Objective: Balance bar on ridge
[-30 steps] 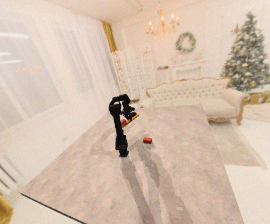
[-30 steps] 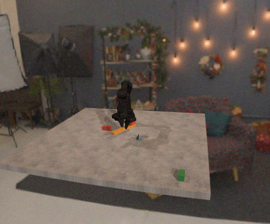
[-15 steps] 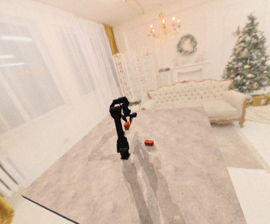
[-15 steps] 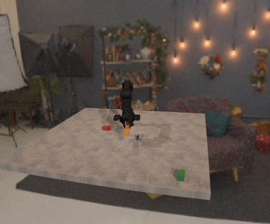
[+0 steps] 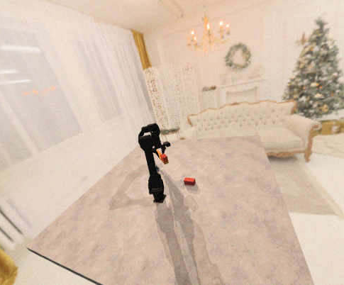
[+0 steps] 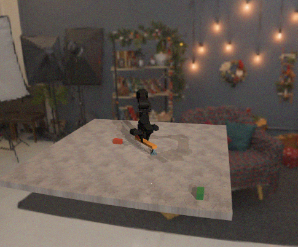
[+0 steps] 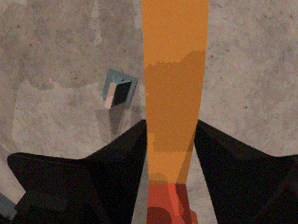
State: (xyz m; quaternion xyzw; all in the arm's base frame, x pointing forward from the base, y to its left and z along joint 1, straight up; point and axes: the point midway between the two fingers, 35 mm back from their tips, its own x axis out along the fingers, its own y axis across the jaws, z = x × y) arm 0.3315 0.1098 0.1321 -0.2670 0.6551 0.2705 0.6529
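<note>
The small teal ridge is 40 mm behind my gripper tip, 50 mm to the left of it and 80 mm below it. The rest, counted from my gripper tip: green block (410 mm ahead, 390 mm to the left, 80 mm below); red block (180 mm behind, 270 mm to the right, 80 mm below).
</note>
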